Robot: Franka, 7 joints.
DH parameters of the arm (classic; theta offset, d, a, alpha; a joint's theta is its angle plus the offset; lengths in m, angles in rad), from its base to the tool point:
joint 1: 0 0.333 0 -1.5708
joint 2: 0 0 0 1.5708
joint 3: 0 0.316 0.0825 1.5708
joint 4: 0 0 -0.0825 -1.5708
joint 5: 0 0.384 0 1.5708
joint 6: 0 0 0.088 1.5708
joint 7: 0 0.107 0 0
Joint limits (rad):
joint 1: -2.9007..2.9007
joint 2: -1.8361..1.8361
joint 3: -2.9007..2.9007
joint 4: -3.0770..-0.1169
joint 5: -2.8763..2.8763
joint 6: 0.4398..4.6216
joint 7: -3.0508..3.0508
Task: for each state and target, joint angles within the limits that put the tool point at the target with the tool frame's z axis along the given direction. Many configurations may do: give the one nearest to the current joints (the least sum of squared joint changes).
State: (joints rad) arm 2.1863 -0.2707 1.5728 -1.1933 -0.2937 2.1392 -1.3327
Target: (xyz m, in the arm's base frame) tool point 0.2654 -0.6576 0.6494 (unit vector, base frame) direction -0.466 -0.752 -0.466
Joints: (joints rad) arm 2.7487 -0.6067 2.0069 -1.2381 -0.3154 2.2860 -1.3327
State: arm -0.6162 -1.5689 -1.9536 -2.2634 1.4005 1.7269 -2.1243
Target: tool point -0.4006 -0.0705 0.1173 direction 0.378 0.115 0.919
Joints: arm -1.0993 -1.7797 -2.2265 -1.9378 0.7050 0.7978 -2.1243
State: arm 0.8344 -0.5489 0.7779 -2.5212 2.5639 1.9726 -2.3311
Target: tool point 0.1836 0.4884 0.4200 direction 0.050 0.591 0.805
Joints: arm 0.1053 0.0855 1.0552 -2.4621 2.8763 1.2664 -2.3311
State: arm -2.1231 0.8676 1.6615 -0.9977 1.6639 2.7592 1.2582
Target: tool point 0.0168 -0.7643 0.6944 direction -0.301 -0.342 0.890
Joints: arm -1.9781 1.3025 1.9576 -0.7313 1.9838 2.1978 1.2582
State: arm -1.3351 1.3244 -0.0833 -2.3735 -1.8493 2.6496 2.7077
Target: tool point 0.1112 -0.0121 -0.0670 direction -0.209 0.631 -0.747
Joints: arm -1.4881 1.3019 0.1237 -2.6113 -1.7379 2.9138 2.7077
